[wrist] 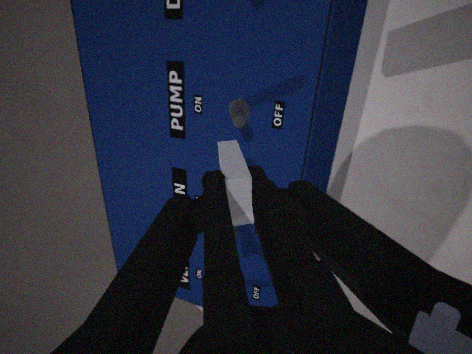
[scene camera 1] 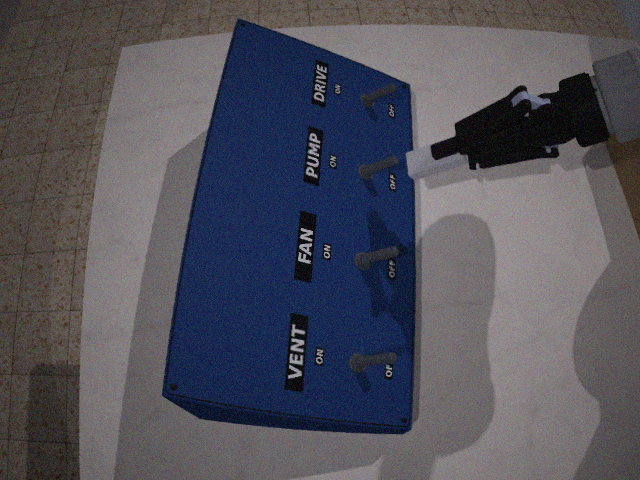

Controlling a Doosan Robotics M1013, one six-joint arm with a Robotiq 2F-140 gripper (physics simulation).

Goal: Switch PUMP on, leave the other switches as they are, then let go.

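Observation:
A blue switch panel carries four grey levers. The PUMP lever leans towards its OFF label. The DRIVE lever, FAN lever and VENT lever lean to OFF too in the scene view. My gripper is shut and empty, its pale fingertips together. They are beside the tip of the PUMP lever in the scene view. In the wrist view they are a little to the FAN side of it, with a small gap showing. The fingers partly hide the FAN and VENT rows there.
The panel rests on a pale table with a tiled floor beyond its edge. The FAN lever stands next to the PUMP lever on one side, the DRIVE lever on the other. Arm shadows fall across the panel and table.

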